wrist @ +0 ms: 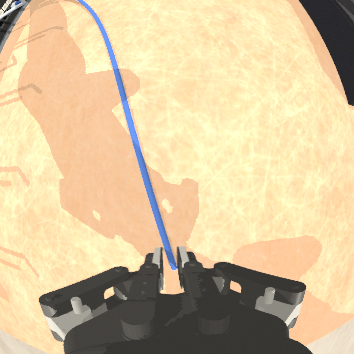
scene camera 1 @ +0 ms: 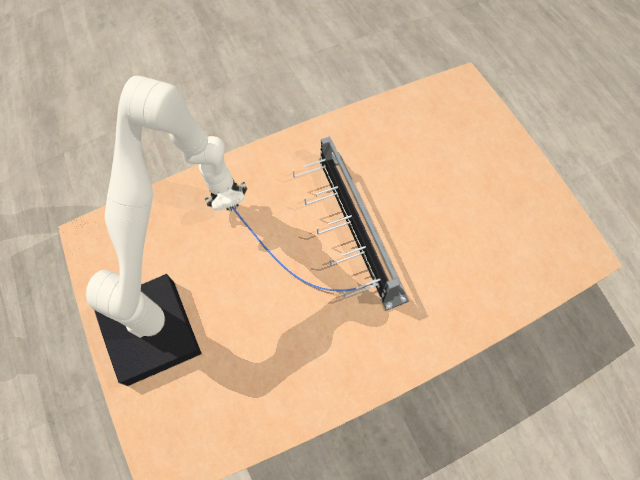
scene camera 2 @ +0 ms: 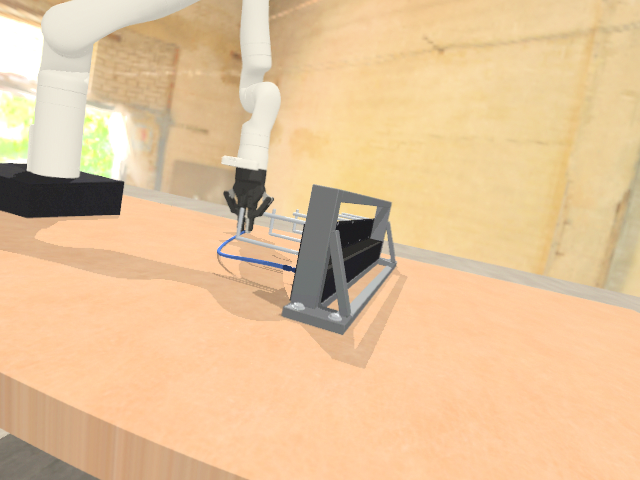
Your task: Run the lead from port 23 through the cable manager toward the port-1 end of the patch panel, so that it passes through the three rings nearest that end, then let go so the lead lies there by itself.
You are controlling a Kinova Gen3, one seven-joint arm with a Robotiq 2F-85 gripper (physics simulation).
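Observation:
The blue lead (scene camera 1: 336,290) (scene camera 2: 253,259) (wrist: 135,142) leaves the patch panel (scene camera 1: 393,286) (scene camera 2: 311,248) at its port-23 end and bows out over the table to its free end. My gripper (scene camera 1: 232,207) (scene camera 2: 246,229) (wrist: 169,256) is shut on the lead at that free end, low over the table; a narrow gap shows beside the lead in the wrist view. Rings such as the middle one (scene camera 1: 333,227) stick out from the panel's front. The lead passes close by the ring nearest port 23 (scene camera 2: 268,244); whether it runs inside is unclear. It lies outside the three rings nearest port 1.
The black arm base (scene camera 1: 129,366) (scene camera 2: 62,198) stands on the table (scene camera 1: 491,180) (scene camera 2: 465,361), on the ring side of the panel. The rings' open fronts point toward the arm's side. The panel's grey feet and braces stand behind it.

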